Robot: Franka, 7 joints.
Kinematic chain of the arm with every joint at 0, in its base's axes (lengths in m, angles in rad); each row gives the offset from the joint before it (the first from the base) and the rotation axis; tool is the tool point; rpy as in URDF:
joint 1: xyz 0 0 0.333 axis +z
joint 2: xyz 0 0 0 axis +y
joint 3: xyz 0 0 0.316 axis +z
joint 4: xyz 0.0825 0 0 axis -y
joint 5: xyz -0.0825 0 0.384 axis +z
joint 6: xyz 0 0 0 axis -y
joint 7: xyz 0.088 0 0 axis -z
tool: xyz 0 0 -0.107 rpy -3.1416 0 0
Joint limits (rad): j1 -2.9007..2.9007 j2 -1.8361..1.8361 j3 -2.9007..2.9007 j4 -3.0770..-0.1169 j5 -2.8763..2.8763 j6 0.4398..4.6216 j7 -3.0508..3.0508
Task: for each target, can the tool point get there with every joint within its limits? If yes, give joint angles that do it. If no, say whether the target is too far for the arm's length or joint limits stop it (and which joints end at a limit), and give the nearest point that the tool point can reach.
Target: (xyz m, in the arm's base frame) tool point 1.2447 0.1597 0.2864
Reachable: no: too far | nearest point 0.8503 0.1091 0.3012 | short by 0.398 m
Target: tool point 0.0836 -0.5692 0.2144
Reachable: yes | joints -1.9985 1.1702 1.0410 -1.3097 2.3060 4.2927 -2.1395
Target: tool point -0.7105 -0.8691 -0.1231
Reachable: no: too far | nearest point -0.5030 -0.6153 0.0101 | short by 0.354 m
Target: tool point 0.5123 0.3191 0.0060
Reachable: yes | joints 0.3489 1.3763 0.5149 -1.0520 2.2536 3.8376 2.4062
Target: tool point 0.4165 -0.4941 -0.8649
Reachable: no: too far | nearest point 0.2959 -0.3510 -0.3309 | short by 0.566 m
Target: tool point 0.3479 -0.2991 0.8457
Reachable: yes | joints 0.1065 0.6021 -1.2530 -0.9226 1.5095 4.2622 1.1049
